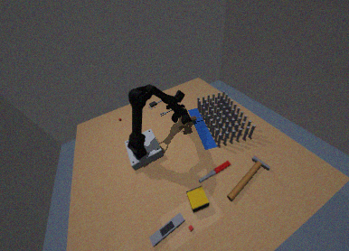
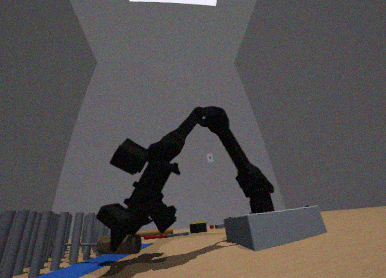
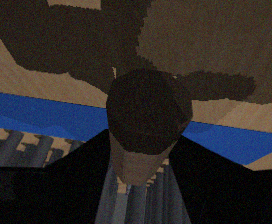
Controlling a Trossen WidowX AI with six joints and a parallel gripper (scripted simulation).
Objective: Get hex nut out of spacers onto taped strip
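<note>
The blue taped strip lies 70 mm to the right of my gripper tip, 40 mm ahead of it and 30 mm below it. From my gripper tip the other things lie so: yellow block (420 mm to the right, 300 mm behind, 10 mm below); then red-and-grey screwdriver (370 mm to the right, 140 mm behind, 30 mm below); then hook tool (100 mm ahead, 40 mm to the right).
</note>
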